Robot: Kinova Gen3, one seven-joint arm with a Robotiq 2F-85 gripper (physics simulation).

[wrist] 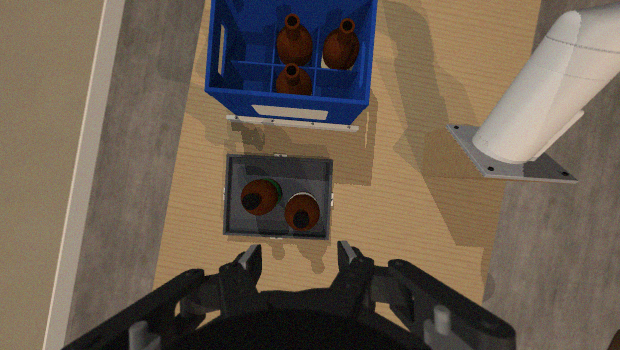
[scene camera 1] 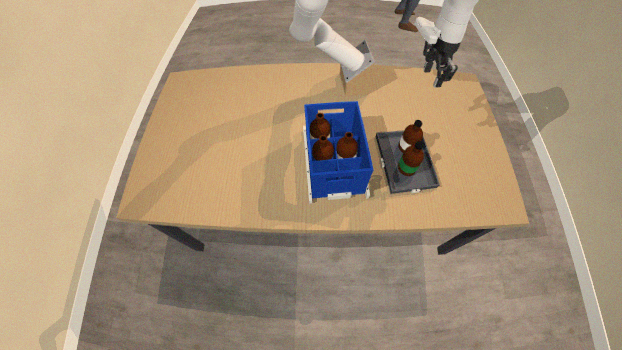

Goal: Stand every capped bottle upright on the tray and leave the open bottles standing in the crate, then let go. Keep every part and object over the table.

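Seen in the pictures: gripper, fingertip midpoint: (wrist: pixel 299 255) (scene camera 1: pixel 431 79); arm's base, link origin: (wrist: pixel 499 147) (scene camera 1: pixel 355 62).
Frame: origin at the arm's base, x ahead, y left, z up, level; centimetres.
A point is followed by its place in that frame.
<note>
A capped brown bottle with a white label (scene camera 1: pixel 413 134) @[x 37.2, y 16.1, z -1.8 cm] (wrist: pixel 306 205) @[x 34.5, y 15.3, z -1.6 cm] and a capped brown bottle with a green label (scene camera 1: pixel 413 157) @[x 46.5, y 13.9, z -1.9 cm] (wrist: pixel 265 194) @[x 42.5, y 14.1, z -1.5 cm] stand upright on the dark grey tray (scene camera 1: pixel 426 178) @[x 49.3, y 22.2, z -13.1 cm] (wrist: pixel 310 176) @[x 34.2, y 9.8, z -13.1 cm], a little apart. Three uncapped brown bottles (scene camera 1: pixel 320 129) @[x 34.0, y -16.9, z -1.7 cm] (scene camera 1: pixel 323 150) @[x 42.9, y -16.5, z -1.3 cm] (scene camera 1: pixel 346 147) @[x 42.0, y -8.8, z -1.4 cm] stand in separate compartments of the blue crate (scene camera 1: pixel 320 188) @[x 54.2, y -18.1, z -6.1 cm] (wrist: pixel 340 113) @[x 30.0, y -3.4, z -2.6 cm]; they also show in the wrist view, as open-necked bottles (wrist: pixel 294 46) @[x 40.4, y -14.5, z -1.2 cm] (wrist: pixel 341 50) @[x 31.4, y -14.9, z -1.2 cm] (wrist: pixel 293 84) @[x 39.6, y -6.9, z 0.0 cm]. My gripper (scene camera 1: pixel 433 77) @[x 34.8, y 15.3, z 23.1 cm] (wrist: pixel 299 255) @[x 34.8, y 15.3, z 23.1 cm] is open and empty, raised behind the tray and apart from every bottle.
The crate stands left of the tray on the wooden table (scene camera 1: pixel 215 150) @[x 32.1, y -58.9, z -13.6 cm] (wrist: pixel 400 215) @[x 10.5, y 16.8, z -13.6 cm], with white brackets (scene camera 1: pixel 339 196) @[x 55.1, y -11.7, z -11.4 cm] (wrist: pixel 292 123) @[x 39.9, y -2.1, z -10.7 cm] at its base. The arm's base plate (scene camera 1: pixel 369 52) @[x 0.2, y 5.2, z 5.4 cm] (wrist: pixel 530 172) @[x -1.6, y 4.5, z 4.7 cm] is at the table's back edge. A person's legs (scene camera 1: pixel 407 15) show behind the table.
</note>
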